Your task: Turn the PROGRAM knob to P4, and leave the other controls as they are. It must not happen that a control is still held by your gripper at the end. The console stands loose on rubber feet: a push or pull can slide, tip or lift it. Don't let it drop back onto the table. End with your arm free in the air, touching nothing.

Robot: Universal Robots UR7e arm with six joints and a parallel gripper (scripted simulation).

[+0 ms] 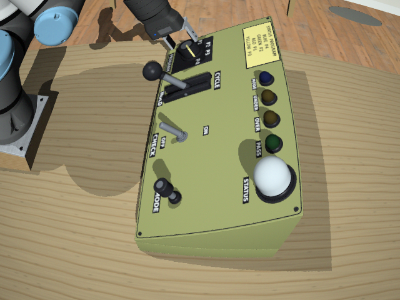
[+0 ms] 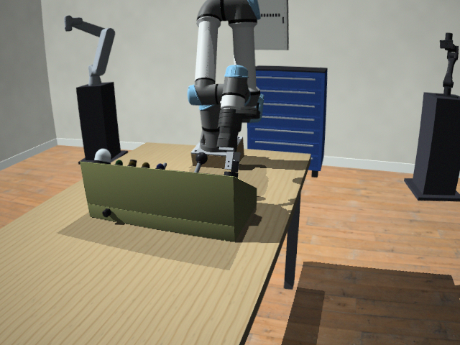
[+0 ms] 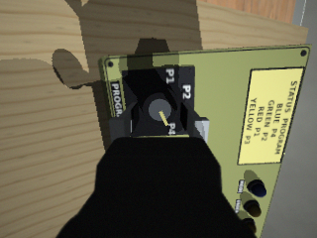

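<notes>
Now: the program knob 30 mm below my hand, 20 mm ahead of it and 10 mm to the right of it. From my hand the other things lie so: olive console 190 mm to the right, 50 mm below, 20 mm ahead; check toggle 240 mm to the right, 30 mm below, 20 mm behind; black ball lever 120 mm to the right, 30 mm behind, 20 mm below.
</notes>
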